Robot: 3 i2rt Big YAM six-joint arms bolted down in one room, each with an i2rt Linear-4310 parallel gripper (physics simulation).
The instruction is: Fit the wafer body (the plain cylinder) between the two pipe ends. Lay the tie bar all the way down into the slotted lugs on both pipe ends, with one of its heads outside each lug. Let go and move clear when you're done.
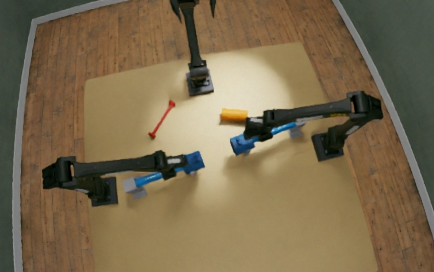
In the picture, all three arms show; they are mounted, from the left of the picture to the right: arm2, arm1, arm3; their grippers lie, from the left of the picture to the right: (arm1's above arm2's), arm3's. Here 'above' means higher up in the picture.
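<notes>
The wafer body, an orange cylinder (233, 115), lies on the mat right of centre, with its right end close to arm3's hand. The red tie bar (162, 120), with a head at each end, lies slanted on the mat at upper left. The left pipe end (195, 162) and right pipe end (241, 144) are blue and face each other across a gap. Their lug slots are too small to make out. Arm1's gripper (195, 15) is open at the top edge, its fingers wide apart. Arm2's gripper (173, 167) is over the left pipe and arm3's gripper (258, 131) over the right pipe; their fingers are hidden.
Grey supports (130, 185) (296, 131) carry the outer ends of the blue pipes. Arm1's base (200, 84) stands at top centre, arm2's base (105, 191) at left and arm3's base (327, 146) at right. The tan mat (230, 225) lies on a wooden floor (55, 115).
</notes>
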